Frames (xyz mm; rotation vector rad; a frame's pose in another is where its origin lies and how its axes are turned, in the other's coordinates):
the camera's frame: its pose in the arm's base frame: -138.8 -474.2 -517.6 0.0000 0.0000 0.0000
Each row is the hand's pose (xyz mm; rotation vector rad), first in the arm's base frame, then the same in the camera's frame.
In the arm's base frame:
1: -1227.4 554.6 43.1 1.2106 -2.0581 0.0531
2: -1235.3 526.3 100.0 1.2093 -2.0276 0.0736
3: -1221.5 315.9 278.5 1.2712 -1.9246 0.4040
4: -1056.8 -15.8 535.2 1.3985 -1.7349 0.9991
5: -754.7 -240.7 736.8 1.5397 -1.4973 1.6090
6: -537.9 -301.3 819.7 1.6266 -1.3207 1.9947
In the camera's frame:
1: -1088.6 1028.8 560.7 1.2106 -2.0581 0.0531
2: -1096.5 1000.5 617.6 1.2093 -2.0276 0.0736
3: -1082.7 790.1 796.1 1.2712 -1.9246 0.4040
4: -918.0 458.4 1052.8 1.3985 -1.7349 0.9991
5: -615.9 233.5 1254.4 1.5397 -1.4973 1.6090
6: -399.1 172.9 1337.3 1.6266 -1.3207 1.9947

